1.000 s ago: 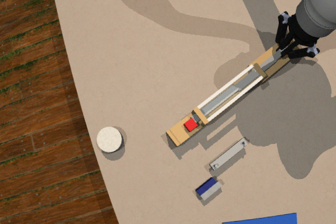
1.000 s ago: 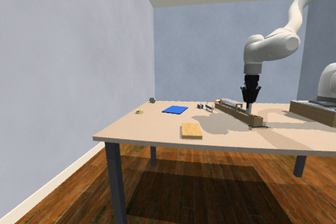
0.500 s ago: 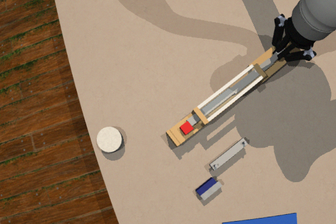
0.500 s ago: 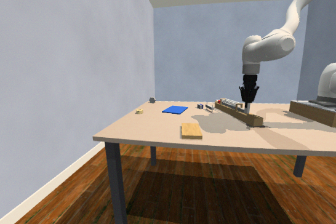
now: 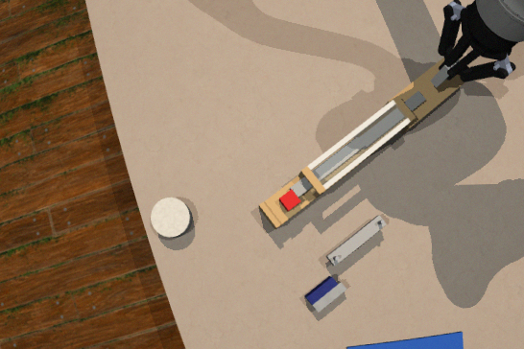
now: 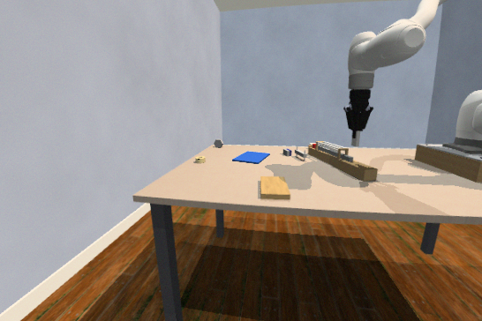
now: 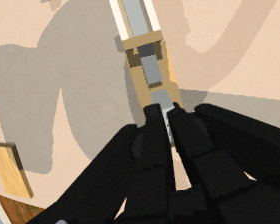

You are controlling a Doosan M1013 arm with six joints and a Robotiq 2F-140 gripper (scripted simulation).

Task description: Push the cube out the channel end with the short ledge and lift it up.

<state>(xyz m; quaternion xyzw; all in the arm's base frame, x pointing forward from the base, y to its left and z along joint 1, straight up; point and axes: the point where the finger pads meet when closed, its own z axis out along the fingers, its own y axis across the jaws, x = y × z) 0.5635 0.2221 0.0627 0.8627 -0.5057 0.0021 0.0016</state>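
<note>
My hand is 150 mm short of the red cube, 270 mm to the left of it and 90 mm above it. Also, from my hand: blue-and-grey block (310 mm ahead, 230 mm to the right, 140 mm below); then wooden board (300 mm ahead, 280 mm to the left, 140 mm below); then channel (80 mm ahead, 140 mm to the right, 90 mm below).
</note>
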